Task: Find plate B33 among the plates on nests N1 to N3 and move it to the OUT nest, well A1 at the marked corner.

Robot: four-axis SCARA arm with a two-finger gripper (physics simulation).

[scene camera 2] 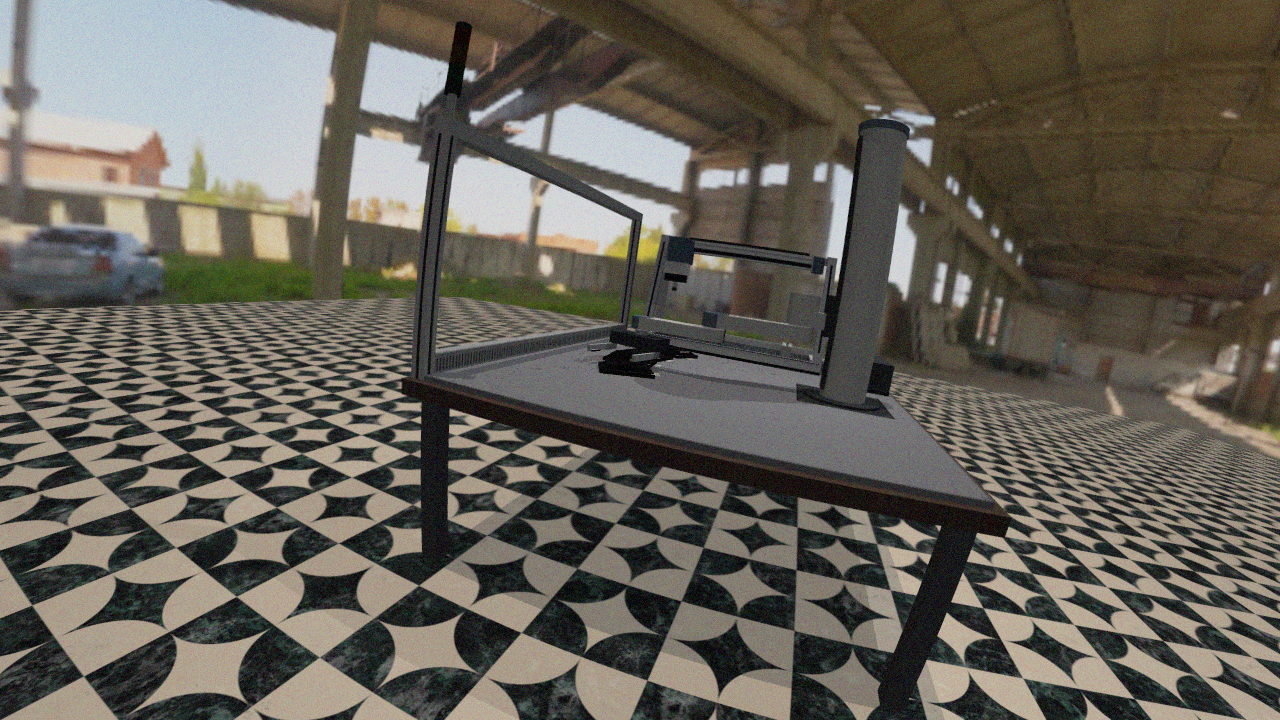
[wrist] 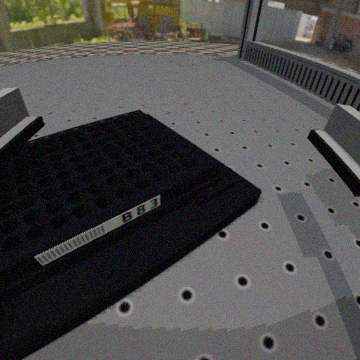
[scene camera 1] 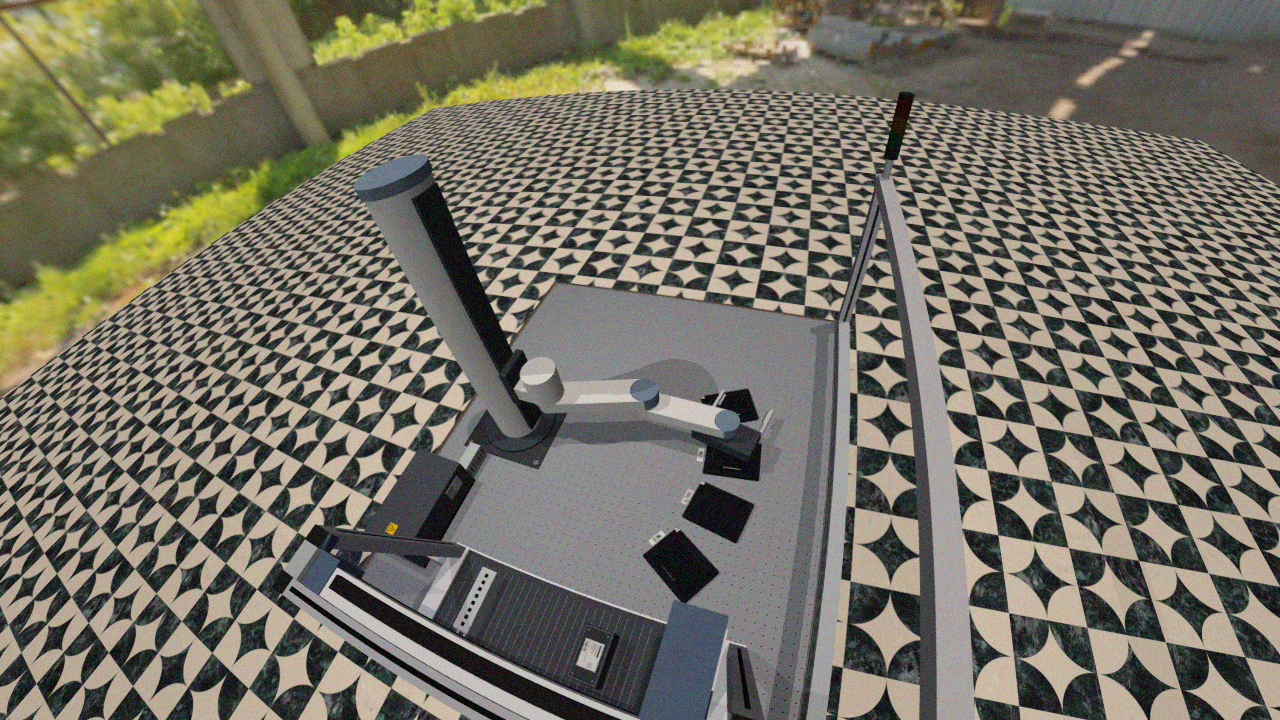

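Seen in the pictures: gripper, between the fingertips: [scene camera 2: 610,352] [wrist: 177,107] [scene camera 1: 747,401]; arm's base, origin of its link: [scene camera 2: 840,403] [scene camera 1: 521,422].
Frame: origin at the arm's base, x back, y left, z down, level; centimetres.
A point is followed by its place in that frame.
A black well plate [wrist: 105,170] @[x -68.4, y 22.0, z -3.6 cm] with a white label reading B83 fills the left and middle of the wrist view. My gripper [scene camera 1: 742,413] @[x -72.2, y 22.9, z -6.2 cm] [wrist: 177,107] @[x -72.2, y 22.9, z -6.2 cm] is open, with its fingers far apart above and to either side of that plate, touching nothing. In scene camera 1, black plates or nests stand in an arc: the back one [scene camera 1: 737,402] @[x -69.1, y 23.6, z -3.9 cm], a second one [scene camera 1: 735,465] @[x -72.7, y 1.3, z -3.8 cm] partly under my hand, a third one [scene camera 1: 718,511] @[x -71.0, y -13.1, z -2.5 cm] and a front one [scene camera 1: 682,565] @[x -65.6, y -30.4, z -3.9 cm]. Their nest tags are too small to read, so I cannot tell N1 to N3 or OUT. No label reading B33 shows.
The arm's column [scene camera 1: 447,313] @[x -3.7, y -6.5, z -56.9 cm] [scene camera 2: 872,268] @[x 1.0, y 7.4, z -43.7 cm] stands at the table's left in scene camera 1. A dark box [scene camera 1: 416,501] @[x 9.7, y -40.3, z -12.8 cm] is near its base. A gantry with a blue block [scene camera 1: 684,658] @[x -73.4, y -53.6, z -50.1 cm] spans the front, over a ribbed dark deck. A frame post [scene camera 2: 432,259] @[x -100.4, y 72.1, z -28.7 cm] rises at the table edge.
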